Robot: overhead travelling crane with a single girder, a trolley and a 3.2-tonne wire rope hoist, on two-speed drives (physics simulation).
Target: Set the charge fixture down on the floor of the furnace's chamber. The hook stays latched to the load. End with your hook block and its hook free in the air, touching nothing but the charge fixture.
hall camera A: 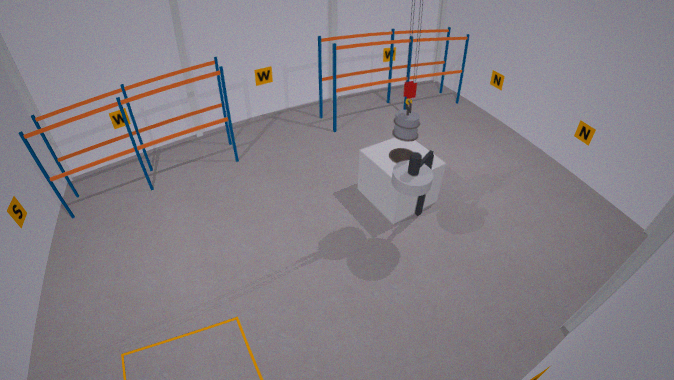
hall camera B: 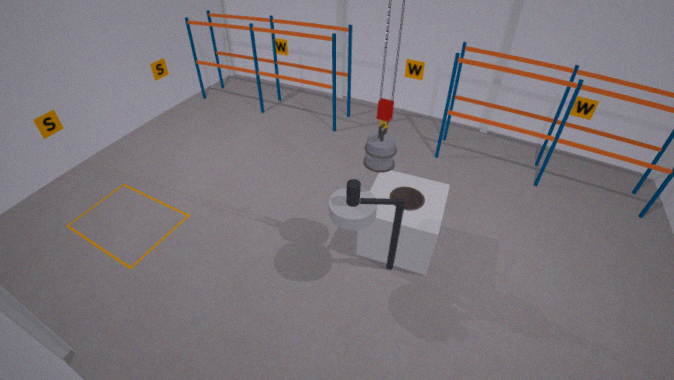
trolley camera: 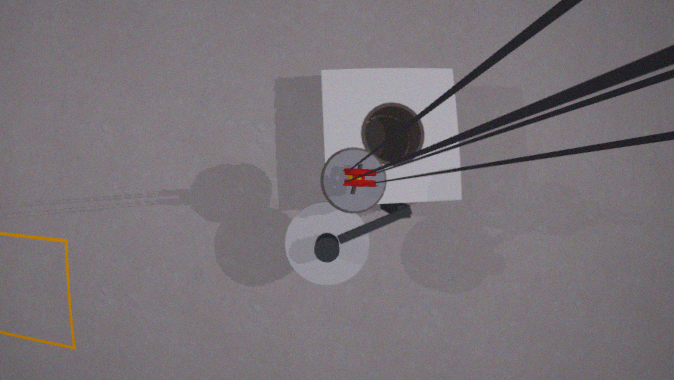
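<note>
The charge fixture (hall camera A: 406, 126) (hall camera B: 380, 152) (trolley camera: 335, 187), a grey flanged drum, hangs upright in the air from my hook (hall camera A: 409, 103) (hall camera B: 383, 125), which is latched to its top. My red hook block (hall camera A: 410, 90) (hall camera B: 385, 110) (trolley camera: 368, 184) is above it. The furnace is a white block (hall camera A: 375, 170) (hall camera B: 400, 245) (trolley camera: 345, 95) with a round dark chamber opening (hall camera A: 399, 155) (hall camera B: 407, 198) (trolley camera: 392, 131) in its top. In the trolley camera the fixture overlaps the furnace's lower left corner, and its rim reaches the opening's lower left edge. The chamber's floor is hard to make out.
The furnace's pale round lid (hall camera A: 412, 182) (hall camera B: 352, 215) (trolley camera: 327, 275) stands swung aside on a dark arm (hall camera B: 380, 201) (trolley camera: 372, 227) and post (hall camera A: 420, 205) (hall camera B: 395, 237), close to the fixture in the trolley camera. Blue and orange racks (hall camera A: 334, 87) (hall camera B: 334, 82) stand along the wall. A yellow outline (hall camera A: 180, 336) (hall camera B: 160, 242) (trolley camera: 70, 295) marks the floor.
</note>
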